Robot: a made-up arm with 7 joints.
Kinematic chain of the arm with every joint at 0, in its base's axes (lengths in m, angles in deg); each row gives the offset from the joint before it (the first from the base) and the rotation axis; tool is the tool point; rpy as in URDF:
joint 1: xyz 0 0 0.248 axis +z
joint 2: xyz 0 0 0 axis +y
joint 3: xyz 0 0 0.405 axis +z
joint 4: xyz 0.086 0 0 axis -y
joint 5: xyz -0.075 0 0.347 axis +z
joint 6: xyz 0 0 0 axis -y
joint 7: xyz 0.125 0 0 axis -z
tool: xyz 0 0 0 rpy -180 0 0
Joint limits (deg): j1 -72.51..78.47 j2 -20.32..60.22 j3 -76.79..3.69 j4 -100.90..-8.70 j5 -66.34..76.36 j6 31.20..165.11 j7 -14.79..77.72
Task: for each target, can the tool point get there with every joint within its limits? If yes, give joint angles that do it. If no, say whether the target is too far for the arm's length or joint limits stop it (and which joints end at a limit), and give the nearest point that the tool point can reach.
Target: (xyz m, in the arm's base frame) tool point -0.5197 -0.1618 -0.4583
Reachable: no: joint limits stop it (at a limit: joint 1, joint 2, joint 4) | nearest point -0.1807 -0.5239 0.0756 | short by 0.729 m
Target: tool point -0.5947 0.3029 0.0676
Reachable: no: joint limits stop it (at a limit: joint 1, joint 2, joint 3, joint 4, joint 6) | nearest point -0.5039 -0.0628 0.5761 | short by 0.633 m
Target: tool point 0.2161 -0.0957 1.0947
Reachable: yes | joints 61.48 -12.45 -51.76 -45.56 -10.41 122.85 0.85
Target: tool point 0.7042 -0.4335 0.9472
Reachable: no: too far | nearest point 0.5814 -0.3579 0.8253 | short by 0.189 m
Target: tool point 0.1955 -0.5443 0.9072
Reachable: yes | joints -41.31 26.13 -54.52 -46.16 27.05 120.39 47.30
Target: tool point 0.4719 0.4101 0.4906
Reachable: yes | joints 67.08 20.45 -37.55 -87.37 33.79 42.74 54.28
